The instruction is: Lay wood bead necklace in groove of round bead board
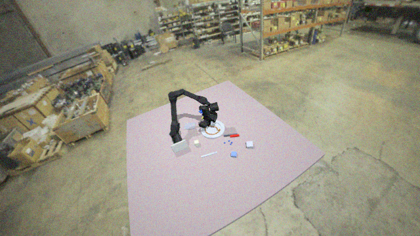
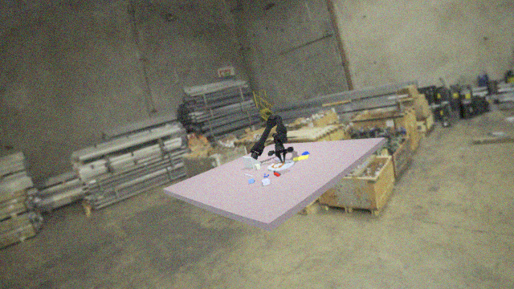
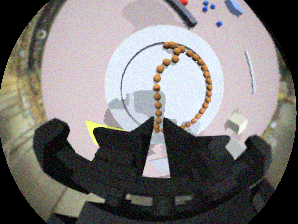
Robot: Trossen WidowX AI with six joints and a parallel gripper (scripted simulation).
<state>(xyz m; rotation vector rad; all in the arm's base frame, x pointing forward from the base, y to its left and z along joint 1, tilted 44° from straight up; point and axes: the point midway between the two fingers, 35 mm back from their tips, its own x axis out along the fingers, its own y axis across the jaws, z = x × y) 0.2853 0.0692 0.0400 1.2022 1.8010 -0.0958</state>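
The yellow sheet lies 4 cm ahead of my gripper tip, 14 cm to the left of it and 1 cm below it. Also, from my gripper tip: cream cube 15 cm behind, 13 cm to the right; red-handled tool 13 cm ahead, 18 cm to the right, 1 cm below; grey plate 16 cm behind, 10 cm to the left, 1 cm below.
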